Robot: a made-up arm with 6 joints.
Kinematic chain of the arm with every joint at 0, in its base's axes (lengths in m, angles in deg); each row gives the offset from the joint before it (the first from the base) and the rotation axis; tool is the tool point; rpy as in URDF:
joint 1: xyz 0 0 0.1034 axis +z
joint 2: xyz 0 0 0 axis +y
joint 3: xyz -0.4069 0 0.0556 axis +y
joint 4: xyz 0.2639 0 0.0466 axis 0.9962 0 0.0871
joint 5: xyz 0 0 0 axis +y
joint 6: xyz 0.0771 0 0.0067 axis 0.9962 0 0.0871
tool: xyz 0 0 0 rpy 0 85 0
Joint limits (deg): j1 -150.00..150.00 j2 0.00..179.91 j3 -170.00..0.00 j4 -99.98..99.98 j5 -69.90..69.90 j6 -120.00..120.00
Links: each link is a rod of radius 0.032 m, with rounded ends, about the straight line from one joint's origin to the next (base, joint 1, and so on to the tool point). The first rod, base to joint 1, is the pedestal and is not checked.
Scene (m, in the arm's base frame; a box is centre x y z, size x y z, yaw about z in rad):
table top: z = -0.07
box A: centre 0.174 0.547 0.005 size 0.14 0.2 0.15 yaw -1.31
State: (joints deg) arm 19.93 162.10 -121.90 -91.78 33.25 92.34
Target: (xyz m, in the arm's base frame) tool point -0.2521 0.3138 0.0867
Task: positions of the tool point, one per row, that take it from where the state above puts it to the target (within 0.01 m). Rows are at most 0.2 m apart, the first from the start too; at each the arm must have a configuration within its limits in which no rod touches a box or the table.
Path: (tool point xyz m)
1: 0.5806 0.3408 0.0505
2: 0.4626 0.4531 0.0940
3: 0.3220 0.5231 0.1343
4: 0.1740 0.5470 0.1705
5: 0.0327 0.5364 0.1426
6: -0.0916 0.4876 0.1190
7: -0.1887 0.4096 0.1002
8: -0.2521 0.3138 0.0867

